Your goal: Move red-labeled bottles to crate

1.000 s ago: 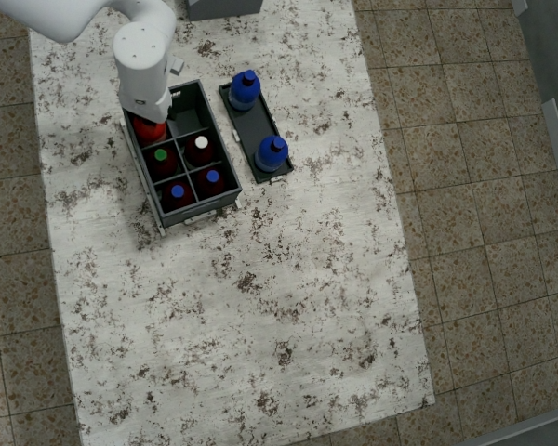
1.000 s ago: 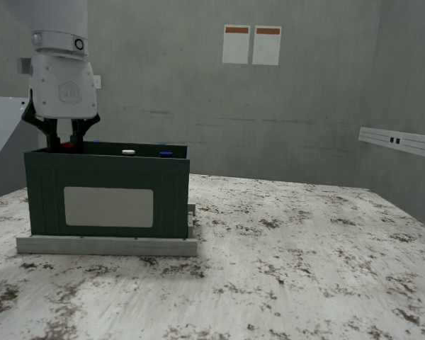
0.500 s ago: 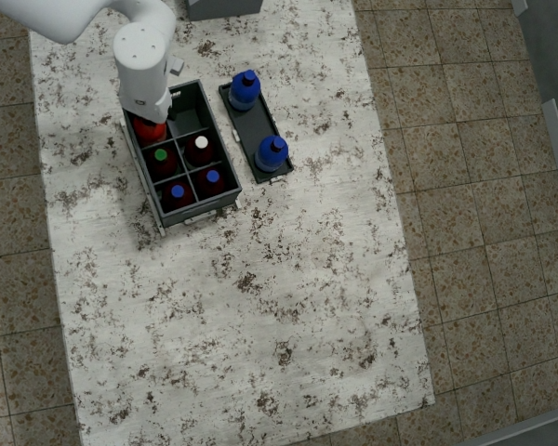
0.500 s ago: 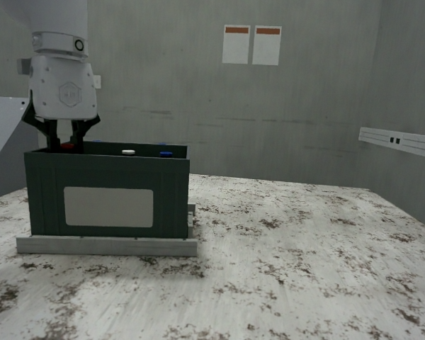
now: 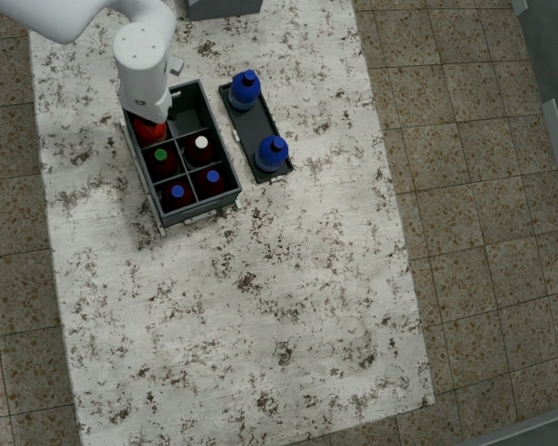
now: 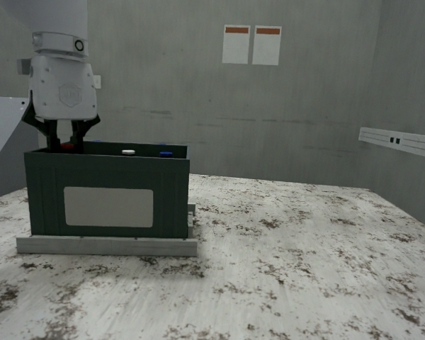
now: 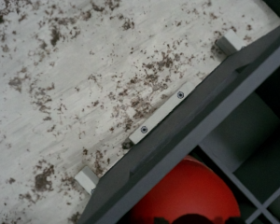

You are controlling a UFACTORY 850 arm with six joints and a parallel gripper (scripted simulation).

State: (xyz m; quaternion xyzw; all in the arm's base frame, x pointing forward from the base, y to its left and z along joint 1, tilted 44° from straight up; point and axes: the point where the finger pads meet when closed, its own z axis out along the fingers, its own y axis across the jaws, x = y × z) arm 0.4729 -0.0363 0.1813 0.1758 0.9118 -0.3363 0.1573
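Now: the red-labeled bottle 70 mm below my hand. Round my hand: tray 270 mm to the left, 170 mm below, 20 mm behind; then blue bottle 230 mm to the left, 110 mm behind, 90 mm below; then dark crate 90 mm below, 70 mm to the left, 70 mm ahead.
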